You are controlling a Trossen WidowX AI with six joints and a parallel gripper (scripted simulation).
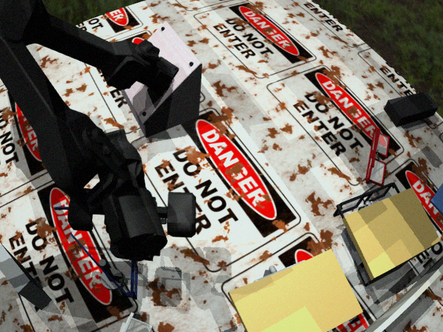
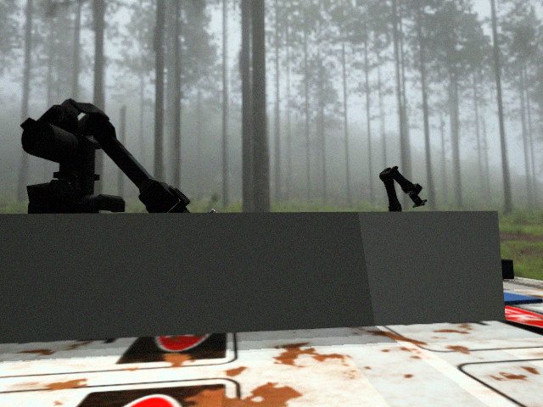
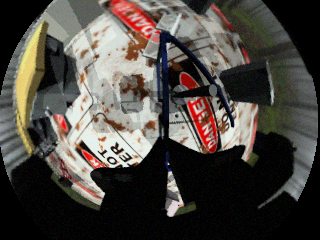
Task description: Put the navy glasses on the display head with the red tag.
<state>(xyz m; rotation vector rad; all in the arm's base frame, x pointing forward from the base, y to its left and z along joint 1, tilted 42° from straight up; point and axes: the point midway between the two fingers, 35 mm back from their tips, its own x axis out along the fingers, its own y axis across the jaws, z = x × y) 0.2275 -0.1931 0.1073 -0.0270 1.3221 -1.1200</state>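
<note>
Right now the metal peg is 20 mm ahead of my gripper tip, 80 mm to the right of it and 40 mm below it. The rest, counted from my gripper tip: display head (230 mm ahead, 110 mm to the left); dark block (120 mm ahead, 720 mm to the left, 40 mm below); blue tag (340 mm ahead, 570 mm to the left, 60 mm below).
</note>
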